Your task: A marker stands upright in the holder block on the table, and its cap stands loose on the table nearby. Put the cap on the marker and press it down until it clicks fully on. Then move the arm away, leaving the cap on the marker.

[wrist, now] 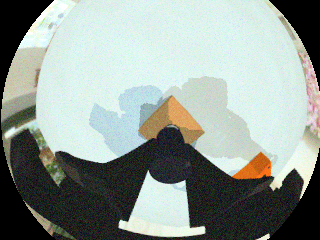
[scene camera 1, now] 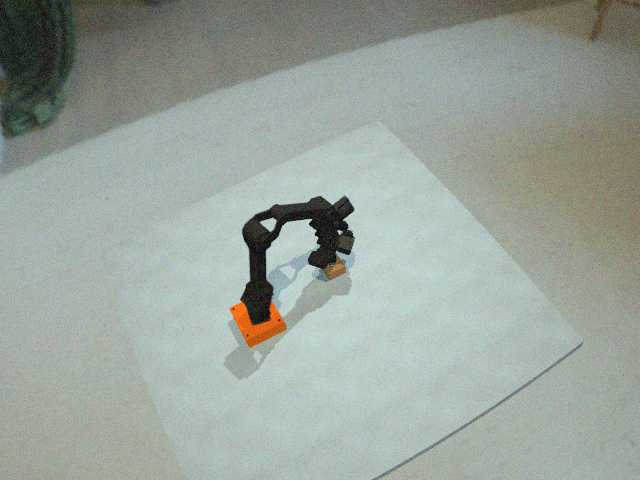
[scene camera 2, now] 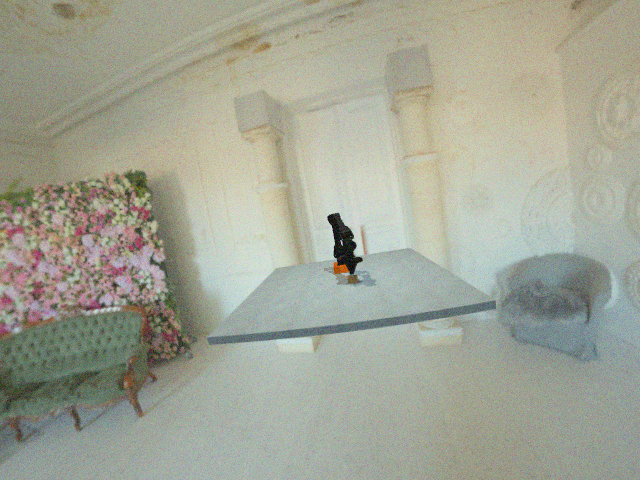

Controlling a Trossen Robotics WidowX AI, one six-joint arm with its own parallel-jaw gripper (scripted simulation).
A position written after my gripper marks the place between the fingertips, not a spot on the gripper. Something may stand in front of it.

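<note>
My gripper is visible in scene camera 1 [scene camera 1: 331, 258] and also in the wrist view [wrist: 169, 144].
</note>
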